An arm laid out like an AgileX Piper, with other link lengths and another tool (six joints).
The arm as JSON. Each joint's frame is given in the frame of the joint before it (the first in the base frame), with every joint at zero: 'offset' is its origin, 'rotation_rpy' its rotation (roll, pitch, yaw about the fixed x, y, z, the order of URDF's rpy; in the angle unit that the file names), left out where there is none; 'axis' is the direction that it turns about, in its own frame. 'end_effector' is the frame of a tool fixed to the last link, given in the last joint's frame.
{
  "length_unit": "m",
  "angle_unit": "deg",
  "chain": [
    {
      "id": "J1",
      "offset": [
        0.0,
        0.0,
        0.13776
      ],
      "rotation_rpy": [
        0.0,
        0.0,
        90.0
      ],
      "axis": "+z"
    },
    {
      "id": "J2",
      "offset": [
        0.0,
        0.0,
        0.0
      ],
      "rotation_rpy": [
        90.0,
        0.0,
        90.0
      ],
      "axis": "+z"
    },
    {
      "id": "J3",
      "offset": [
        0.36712,
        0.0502,
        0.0
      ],
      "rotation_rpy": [
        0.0,
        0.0,
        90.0
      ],
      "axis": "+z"
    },
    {
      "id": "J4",
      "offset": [
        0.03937,
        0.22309,
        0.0
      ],
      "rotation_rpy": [
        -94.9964,
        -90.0,
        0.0
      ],
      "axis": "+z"
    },
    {
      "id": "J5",
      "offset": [
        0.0,
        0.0,
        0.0
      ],
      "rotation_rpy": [
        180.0,
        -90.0,
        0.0
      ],
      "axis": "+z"
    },
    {
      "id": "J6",
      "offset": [
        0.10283,
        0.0,
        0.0
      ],
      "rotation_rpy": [
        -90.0,
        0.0,
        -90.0
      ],
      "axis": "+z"
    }
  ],
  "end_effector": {
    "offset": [
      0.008,
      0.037,
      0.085
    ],
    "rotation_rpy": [
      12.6,
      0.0,
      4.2
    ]
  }
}
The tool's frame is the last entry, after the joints.
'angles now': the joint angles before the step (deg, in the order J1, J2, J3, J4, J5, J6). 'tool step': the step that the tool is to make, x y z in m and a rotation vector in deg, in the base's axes. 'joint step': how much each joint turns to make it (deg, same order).
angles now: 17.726, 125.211, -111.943, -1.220, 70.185, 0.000
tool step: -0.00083, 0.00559, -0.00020, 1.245, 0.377, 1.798
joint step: -0.001, -0.076, -0.003, 1.738, 0.047, -2.090
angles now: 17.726, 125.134, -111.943, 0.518, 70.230, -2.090
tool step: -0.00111, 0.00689, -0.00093, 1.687, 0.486, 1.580
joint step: -0.001, 0.001, -0.002, 2.164, 0.001, -1.929
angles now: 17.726, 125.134, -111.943, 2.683, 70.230, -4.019
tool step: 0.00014, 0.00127, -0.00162, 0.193, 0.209, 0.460
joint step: -0.001, 0.166, -0.001, 0.356, 0.000, -0.523
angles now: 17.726, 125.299, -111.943, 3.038, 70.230, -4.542
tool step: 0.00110, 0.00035, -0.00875, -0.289, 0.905, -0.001
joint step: 0.000, 0.951, -0.001, 0.000, 0.000, 0.001
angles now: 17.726, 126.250, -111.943, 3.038, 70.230, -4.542
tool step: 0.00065, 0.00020, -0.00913, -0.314, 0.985, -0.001
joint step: -0.001, 0.945, 0.089, 0.001, 0.000, 0.000
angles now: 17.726, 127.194, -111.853, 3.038, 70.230, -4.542
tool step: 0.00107, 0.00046, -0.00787, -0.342, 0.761, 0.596
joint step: 0.000, 0.860, -0.001, 0.001, 0.001, -0.604
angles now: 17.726, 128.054, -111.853, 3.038, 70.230, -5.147
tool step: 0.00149, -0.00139, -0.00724, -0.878, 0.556, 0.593
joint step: -0.001, 0.819, -0.002, -0.612, 0.000, -0.476
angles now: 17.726, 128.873, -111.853, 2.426, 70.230, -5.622
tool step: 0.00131, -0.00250, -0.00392, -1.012, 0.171, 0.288
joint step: 0.000, 0.475, -0.001, -0.921, 0.000, -0.094
